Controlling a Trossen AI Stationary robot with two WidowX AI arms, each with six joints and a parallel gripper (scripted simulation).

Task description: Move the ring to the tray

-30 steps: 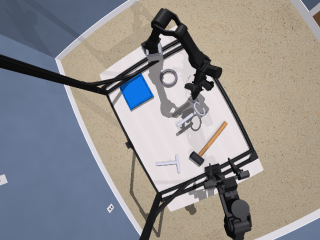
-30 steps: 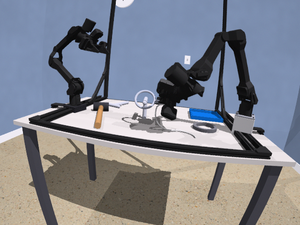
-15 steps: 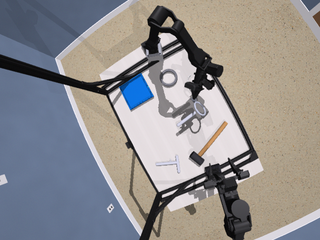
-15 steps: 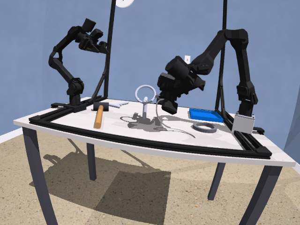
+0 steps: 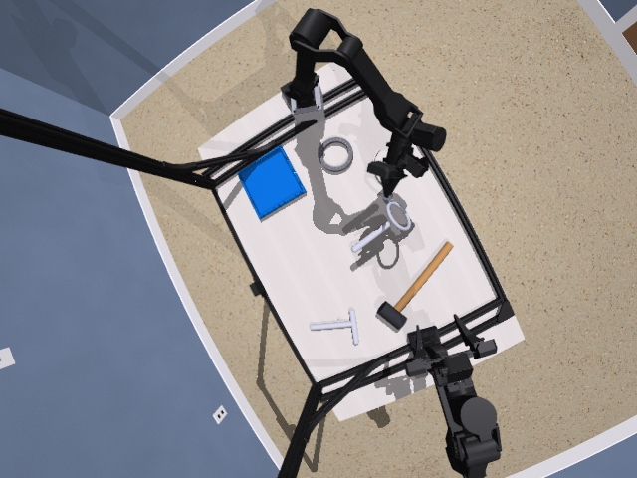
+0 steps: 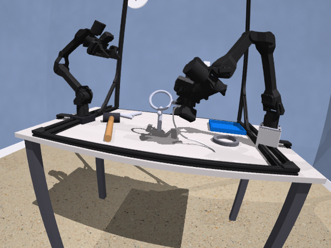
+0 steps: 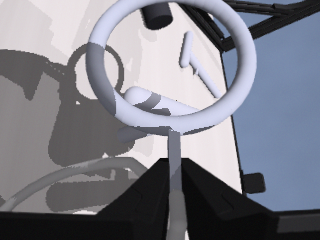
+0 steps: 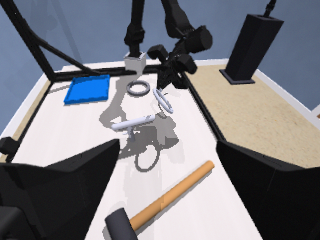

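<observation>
My left gripper is now 340 mm past the blue tray, 220 mm to the right of it and 150 mm above it.
</observation>
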